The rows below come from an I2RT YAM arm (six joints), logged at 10 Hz.
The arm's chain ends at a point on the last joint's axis. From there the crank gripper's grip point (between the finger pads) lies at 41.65 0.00 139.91 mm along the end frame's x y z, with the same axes.
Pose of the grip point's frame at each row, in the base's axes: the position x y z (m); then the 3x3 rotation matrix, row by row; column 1 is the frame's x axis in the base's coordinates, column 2 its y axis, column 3 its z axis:
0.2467 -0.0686 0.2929; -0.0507 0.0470 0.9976; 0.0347 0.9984 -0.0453; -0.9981 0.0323 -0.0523
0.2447 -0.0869 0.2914; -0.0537 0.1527 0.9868; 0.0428 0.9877 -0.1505; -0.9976 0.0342 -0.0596
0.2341 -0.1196 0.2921; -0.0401 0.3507 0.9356; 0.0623 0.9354 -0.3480; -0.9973 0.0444 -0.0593
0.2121 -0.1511 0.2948; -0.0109 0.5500 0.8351; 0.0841 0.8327 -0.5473; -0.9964 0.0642 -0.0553
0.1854 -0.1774 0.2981; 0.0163 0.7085 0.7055; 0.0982 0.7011 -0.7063; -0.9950 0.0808 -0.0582
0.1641 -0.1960 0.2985; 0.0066 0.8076 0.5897; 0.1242 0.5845 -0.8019; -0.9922 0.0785 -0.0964
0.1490 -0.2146 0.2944; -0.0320 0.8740 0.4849; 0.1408 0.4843 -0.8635; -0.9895 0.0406 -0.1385
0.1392 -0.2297 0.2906; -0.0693 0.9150 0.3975; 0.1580 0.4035 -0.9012; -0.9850 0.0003 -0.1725
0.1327 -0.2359 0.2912; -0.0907 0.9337 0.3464; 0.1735 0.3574 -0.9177; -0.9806 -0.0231 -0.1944
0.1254 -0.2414 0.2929; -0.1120 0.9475 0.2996; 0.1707 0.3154 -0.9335; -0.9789 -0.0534 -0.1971
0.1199 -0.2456 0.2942; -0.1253 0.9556 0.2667; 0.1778 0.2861 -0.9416; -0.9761 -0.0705 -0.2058
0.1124 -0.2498 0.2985; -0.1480 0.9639 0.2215; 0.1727 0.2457 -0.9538; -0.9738 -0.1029 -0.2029
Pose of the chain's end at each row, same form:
0.1092 -0.0637 0.3418; -0.0507 0.0470 0.9976; 0.0347 0.9984 -0.0453; -0.9981 0.0323 -0.0523
0.1089 -0.0676 0.3413; -0.0537 0.1527 0.9868; 0.0428 0.9877 -0.1505; -0.9976 0.0342 -0.0596
0.1049 -0.0735 0.3419; -0.0401 0.3507 0.9356; 0.0623 0.9354 -0.3480; -0.9973 0.0444 -0.0593
0.0957 -0.0780 0.3440; -0.0109 0.5500 0.8351; 0.0841 0.8327 -0.5473; -0.9964 0.0642 -0.0553
0.0860 -0.0827 0.3477; 0.0163 0.7085 0.7055; 0.0982 0.7011 -0.7063; -0.9950 0.0808 -0.0582
0.0813 -0.0890 0.3533; 0.0066 0.8076 0.5897; 0.1242 0.5845 -0.8019; -0.9922 0.0785 -0.0964
0.0825 -0.0997 0.3550; -0.0320 0.8740 0.4849; 0.1408 0.4843 -0.8635; -0.9895 0.0406 -0.1385
0.0865 -0.1102 0.3558; -0.0693 0.9150 0.3975; 0.1580 0.4035 -0.9012; -0.9850 0.0003 -0.1725
0.0880 -0.1147 0.3592; -0.0907 0.9337 0.3464; 0.1735 0.3574 -0.9177; -0.9806 -0.0231 -0.1944
0.0881 -0.1179 0.3612; -0.1120 0.9475 0.2996; 0.1707 0.3154 -0.9335; -0.9789 -0.0534 -0.1971
0.0878 -0.1213 0.3636; -0.1253 0.9556 0.2667; 0.1778 0.2861 -0.9416; -0.9761 -0.0705 -0.2058
0.0876 -0.1235 0.3674; -0.1480 0.9639 0.2215; 0.1727 0.2457 -0.9538; -0.9738 -0.1029 -0.2029

